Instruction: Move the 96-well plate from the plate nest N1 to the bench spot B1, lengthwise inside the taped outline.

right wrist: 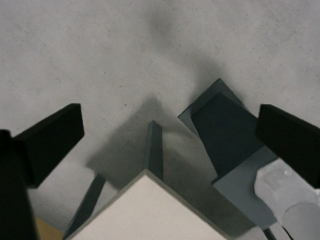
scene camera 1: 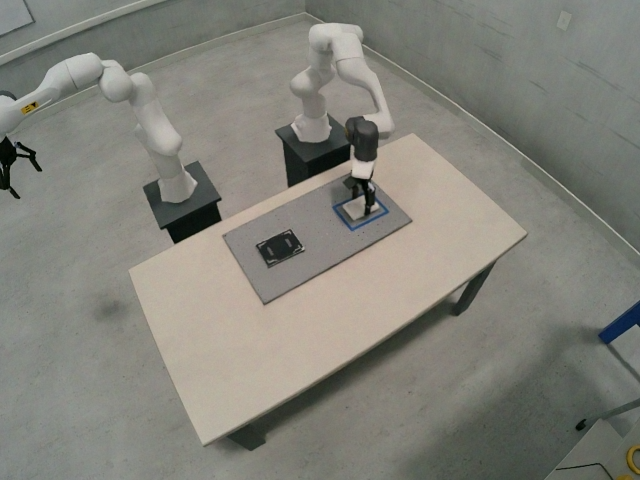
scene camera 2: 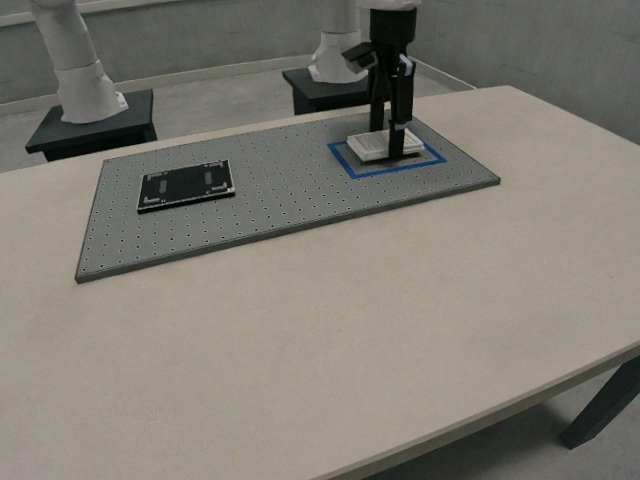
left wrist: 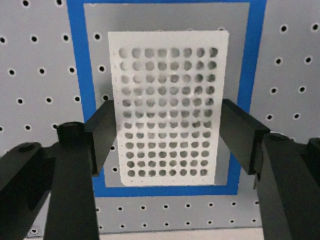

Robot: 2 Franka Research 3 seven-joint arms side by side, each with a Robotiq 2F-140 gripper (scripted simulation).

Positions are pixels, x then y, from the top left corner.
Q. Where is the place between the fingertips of my right gripper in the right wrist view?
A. At 170,119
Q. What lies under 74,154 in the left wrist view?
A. My left gripper.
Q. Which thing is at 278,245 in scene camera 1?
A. A black plate nest.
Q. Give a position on a white 96-well plate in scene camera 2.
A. At 374,145
